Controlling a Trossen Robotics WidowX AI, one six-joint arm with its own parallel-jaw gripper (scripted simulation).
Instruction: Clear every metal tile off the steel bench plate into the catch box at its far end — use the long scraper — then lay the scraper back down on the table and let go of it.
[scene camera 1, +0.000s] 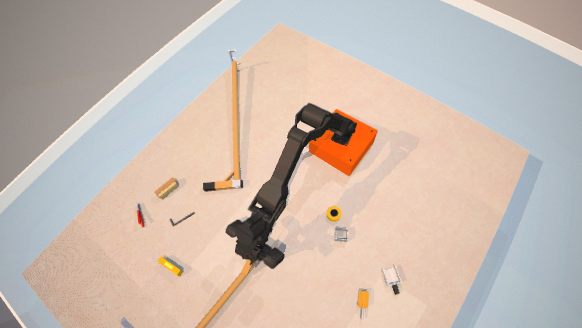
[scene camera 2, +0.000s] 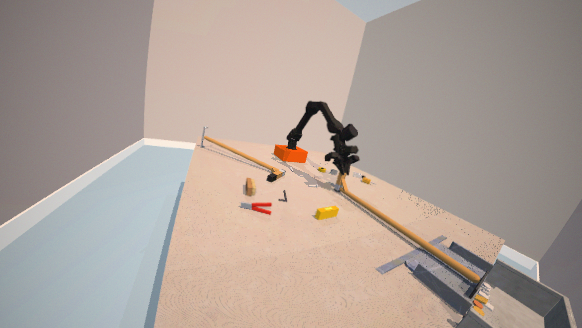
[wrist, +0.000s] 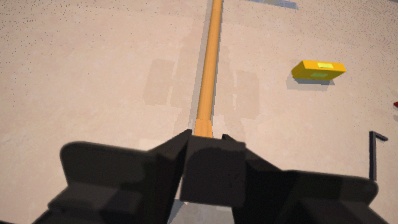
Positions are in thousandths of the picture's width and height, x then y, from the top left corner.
Labels:
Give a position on a yellow block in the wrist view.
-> At 810, 315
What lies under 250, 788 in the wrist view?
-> My gripper.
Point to my gripper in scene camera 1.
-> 425, 797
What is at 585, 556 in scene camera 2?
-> A long scraper.

